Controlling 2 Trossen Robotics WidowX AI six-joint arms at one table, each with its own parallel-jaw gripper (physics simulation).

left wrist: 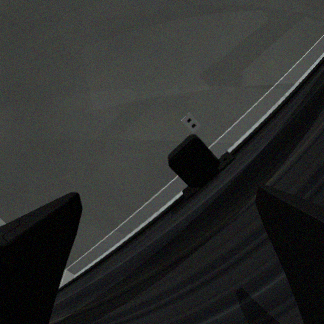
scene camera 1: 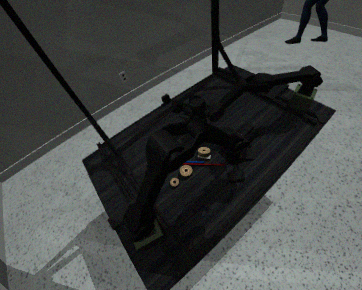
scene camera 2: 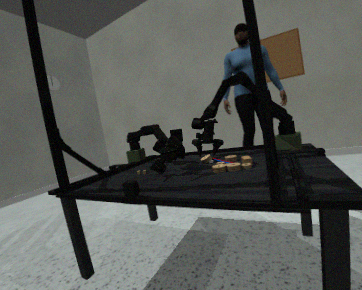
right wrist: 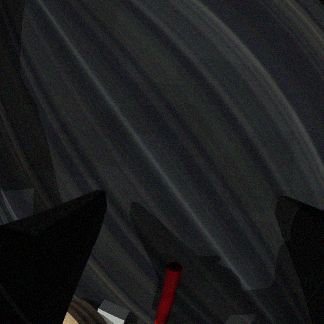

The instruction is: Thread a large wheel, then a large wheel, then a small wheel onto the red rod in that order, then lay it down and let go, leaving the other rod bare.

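Where they show: left gripper, fingertip midpoint: (left wrist: 169, 199) (scene camera 2: 155, 161); right gripper, fingertip midpoint: (scene camera 1: 233, 165) (right wrist: 195, 203); left arm's base at its link origin: (scene camera 1: 305, 91) (scene camera 2: 135, 149); right arm's base at its link origin: (scene camera 1: 144, 228) (scene camera 2: 287, 134).
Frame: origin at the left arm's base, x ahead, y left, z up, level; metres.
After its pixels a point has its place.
Observation:
The red rod (scene camera 1: 216, 164) @(x 0.575, y -0.189, z -0.093 m) (right wrist: 168, 292) @(x 0.568, y -0.177, z -0.092 m) lies beside the blue rod (scene camera 1: 195, 162) @(x 0.618, y -0.274, z -0.094 m). In the right wrist view its near end shows low between the spread fingers. A large wheel (scene camera 1: 203, 150) @(x 0.551, y -0.275, z -0.078 m) (scene camera 2: 205, 158) @(x 0.556, y -0.296, z -0.073 m) rests tilted on a small white block (scene camera 1: 204, 157) @(x 0.575, y -0.253, z -0.090 m) (right wrist: 113, 312) @(x 0.559, y -0.231, z -0.092 m). Another large wheel (scene camera 1: 186, 170) @(x 0.674, y -0.284, z -0.094 m) and a small wheel (scene camera 1: 174, 182) @(x 0.756, y -0.287, z -0.089 m) lie beside the rods. No wheel shows on the visible part of the red rod. My right gripper (scene camera 2: 208, 152) @(x 0.537, y -0.123, z -0.093 m) (right wrist: 195, 203) @(x 0.537, y -0.123, z -0.093 m) is open and empty above the rod's end. My left gripper (left wrist: 169, 199) @(x 0.396, y -0.544, z -0.013 m) is open and empty, away from the rods.
In scene camera 2 several wheels (scene camera 2: 233, 167) @(x 0.690, y -0.485, z -0.086 m) stand grouped right of the tilted one, and two small pieces (scene camera 2: 142, 172) @(x 0.241, y -0.377, z -0.092 m) lie farther left. A black box (scene camera 2: 130, 188) @(x 0.365, y -0.701, z -0.066 m) (left wrist: 193, 161) @(x 0.360, y -0.673, z -0.067 m) sits at the table edge. Dark frame posts (scene camera 2: 260, 100) @(x 0.770, y -0.787, z 0.126 m) rise at the table. The right arm hides part of the table.

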